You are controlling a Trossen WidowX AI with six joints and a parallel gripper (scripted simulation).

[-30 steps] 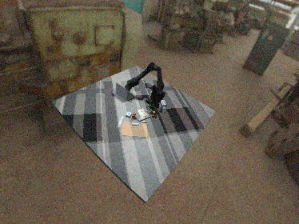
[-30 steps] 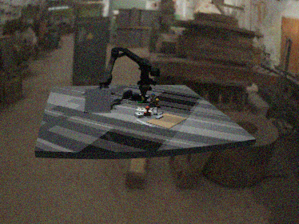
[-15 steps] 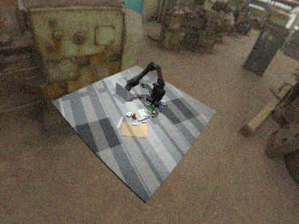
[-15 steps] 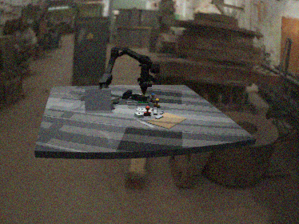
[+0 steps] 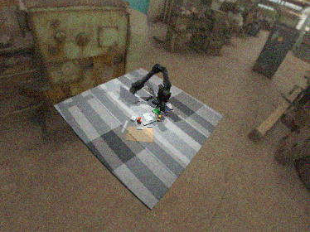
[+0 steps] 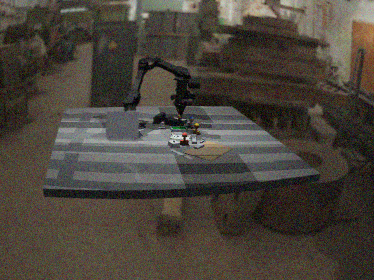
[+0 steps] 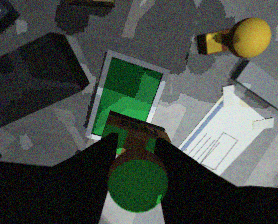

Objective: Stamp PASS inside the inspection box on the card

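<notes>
Now: gripper tip 11 cm to the left of the cream card, 10 cm above it and 1 cm past it. From my gripper tip the other things lie so: green ink pad: 9 cm below, 1 cm to the left; then pass stamp: right at my gripper tip; then yellow-knobbed stamp: 9 cm ahead, 8 cm below, 5 cm to the right.
</notes>
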